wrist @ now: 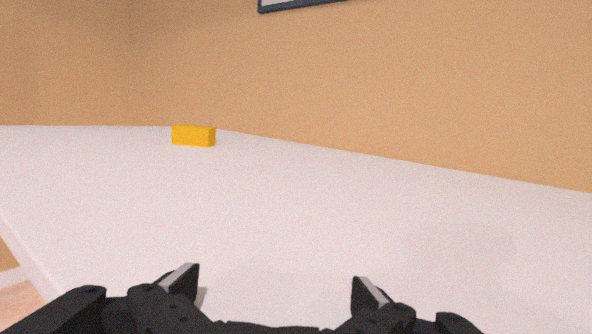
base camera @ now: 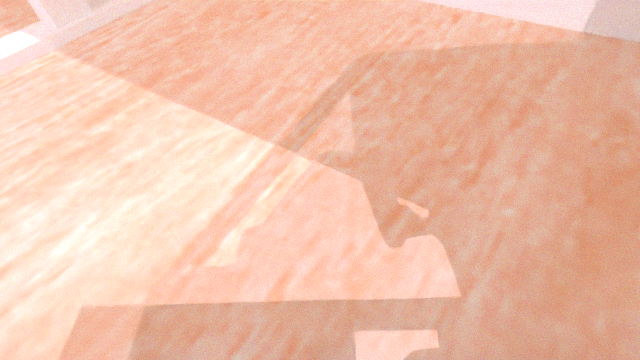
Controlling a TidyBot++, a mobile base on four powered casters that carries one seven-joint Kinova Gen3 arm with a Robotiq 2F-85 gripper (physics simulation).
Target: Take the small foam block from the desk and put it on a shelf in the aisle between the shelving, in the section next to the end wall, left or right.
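Frame: origin at the arm's base, x right, y up, z back, level; millimetres.
Where they show: gripper, between the fingertips: (wrist: 275, 287).
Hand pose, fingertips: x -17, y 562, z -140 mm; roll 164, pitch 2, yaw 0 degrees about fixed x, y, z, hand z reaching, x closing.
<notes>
After its pixels a point has its place.
The small foam block (wrist: 193, 136) @(x -261, y 577, z -658 mm) is yellow-orange and lies on the white desk (wrist: 300, 210) @(x -1, y 553, z -288 mm) near its far edge, left of the middle in the wrist view. My gripper (wrist: 275, 287) @(x -17, y 562, z -140 mm) is open, with its two dark fingers wide apart at the bottom of the wrist view and the desk top behind them. The block is apart from the fingers, beyond them and to the left. The shelving and the aisle do not show in either view.
A tan wall (wrist: 400, 75) @(x 276, y 794, z -833 mm) rises behind the desk, with the lower edge of a dark picture frame (wrist: 300, 5) @(x -41, y 1023, z -1029 mm) at the top. In the base camera view, shadows cross the wood floor (base camera: 225, 110) @(x -162, y -397, z -549 mm), and part of a white structure (base camera: 75, 25) @(x -499, y -374, z -812 mm) shows at the upper left.
</notes>
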